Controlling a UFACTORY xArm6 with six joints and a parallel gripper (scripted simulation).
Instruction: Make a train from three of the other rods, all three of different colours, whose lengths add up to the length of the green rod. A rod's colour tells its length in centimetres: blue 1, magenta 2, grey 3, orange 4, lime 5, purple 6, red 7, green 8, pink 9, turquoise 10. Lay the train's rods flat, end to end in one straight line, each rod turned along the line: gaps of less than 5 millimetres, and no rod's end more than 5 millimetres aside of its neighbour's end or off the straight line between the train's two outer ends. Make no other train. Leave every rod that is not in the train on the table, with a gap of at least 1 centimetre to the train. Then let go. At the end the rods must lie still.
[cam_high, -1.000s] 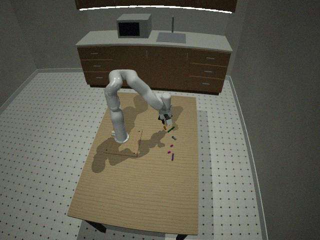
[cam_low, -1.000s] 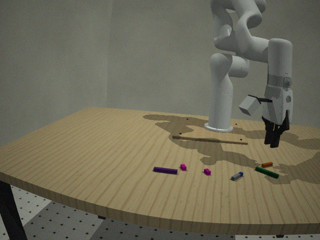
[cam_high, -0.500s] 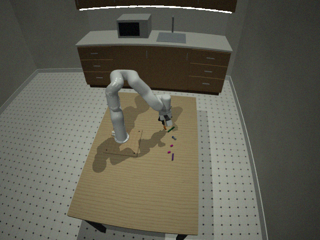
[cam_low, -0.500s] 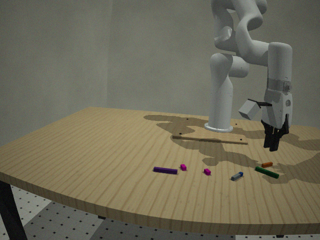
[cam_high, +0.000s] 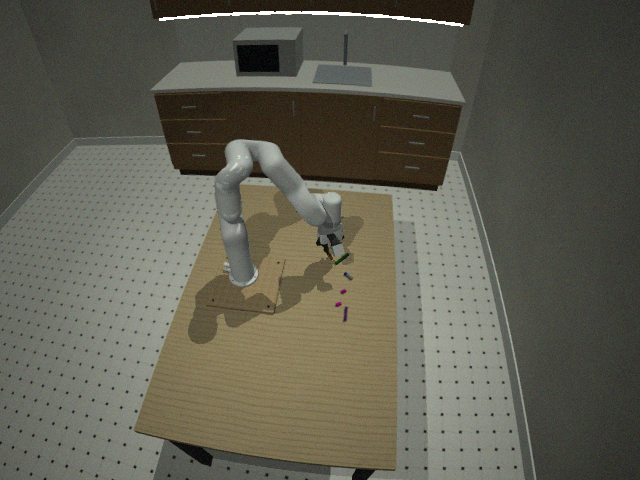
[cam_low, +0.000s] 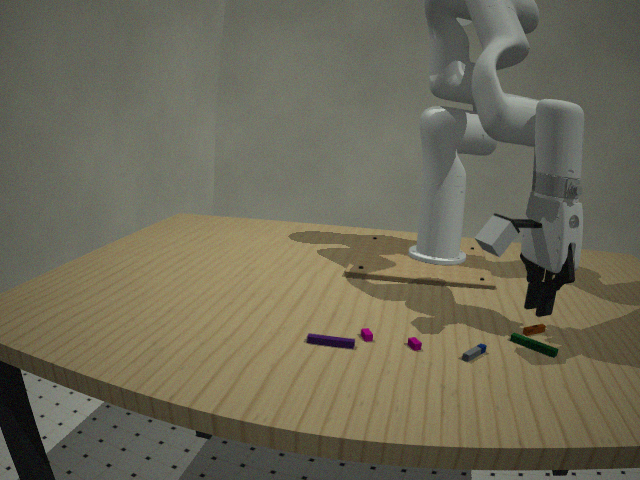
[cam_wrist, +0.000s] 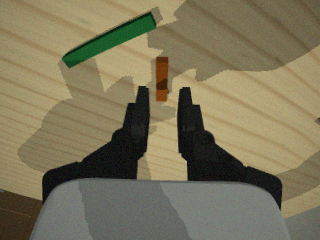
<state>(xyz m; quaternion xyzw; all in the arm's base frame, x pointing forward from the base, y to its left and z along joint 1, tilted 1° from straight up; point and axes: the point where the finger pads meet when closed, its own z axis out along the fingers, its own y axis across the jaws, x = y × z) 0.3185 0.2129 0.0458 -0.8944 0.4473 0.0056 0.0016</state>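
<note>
Now: hand 5 cm above the orange rod. Also, from my hand: grey rod: 11 cm ahead, 9 cm to the right, 5 cm below; green rod: 6 cm ahead, 5 cm below; blue rod: 9 cm ahead, 8 cm to the right, 5 cm below.
</note>
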